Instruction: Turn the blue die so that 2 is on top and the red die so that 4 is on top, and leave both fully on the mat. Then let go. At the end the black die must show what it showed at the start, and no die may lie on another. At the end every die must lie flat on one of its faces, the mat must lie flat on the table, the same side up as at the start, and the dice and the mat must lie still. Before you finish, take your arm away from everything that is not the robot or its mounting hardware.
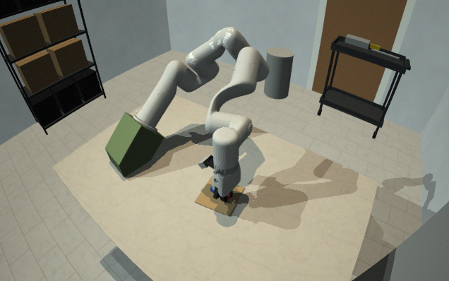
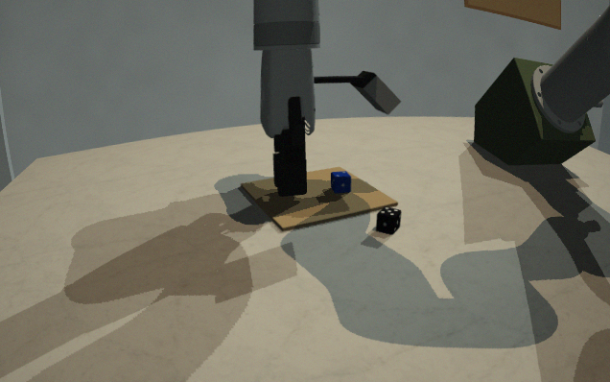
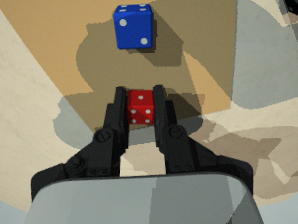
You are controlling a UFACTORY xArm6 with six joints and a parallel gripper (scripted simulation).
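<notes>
The red die lies 10 mm below my hand. Round my hand: blue die (60 mm behind, 20 mm below); tan mat (30 mm below, 30 mm behind); black die (100 mm to the left, 90 mm behind, 20 mm below).
</notes>
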